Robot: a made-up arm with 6 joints. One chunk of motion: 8 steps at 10 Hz.
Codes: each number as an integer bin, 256 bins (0 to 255) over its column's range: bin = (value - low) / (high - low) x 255, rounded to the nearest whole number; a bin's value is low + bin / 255 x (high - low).
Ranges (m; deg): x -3.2..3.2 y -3.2..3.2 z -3.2..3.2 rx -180..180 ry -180..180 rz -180..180
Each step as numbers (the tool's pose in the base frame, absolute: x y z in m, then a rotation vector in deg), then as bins.
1 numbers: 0.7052 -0.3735 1.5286 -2.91 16.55 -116.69
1 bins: 156 113 188 125 139 45
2 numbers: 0.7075 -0.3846 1.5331 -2.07 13.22 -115.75
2 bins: 156 112 189 126 137 46
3 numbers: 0.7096 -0.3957 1.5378 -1.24 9.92 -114.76
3 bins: 156 112 189 127 135 46
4 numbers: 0.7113 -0.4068 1.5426 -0.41 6.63 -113.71
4 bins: 156 111 189 127 132 47
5 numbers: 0.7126 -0.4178 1.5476 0.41 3.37 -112.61
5 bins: 156 111 189 128 130 48
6 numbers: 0.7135 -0.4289 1.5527 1.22 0.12 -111.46
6 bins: 156 110 189 128 128 49
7 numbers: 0.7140 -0.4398 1.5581 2.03 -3.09 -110.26
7 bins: 156 110 190 129 125 49
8 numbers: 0.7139 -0.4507 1.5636 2.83 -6.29 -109.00
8 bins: 156 110 190 130 123 50
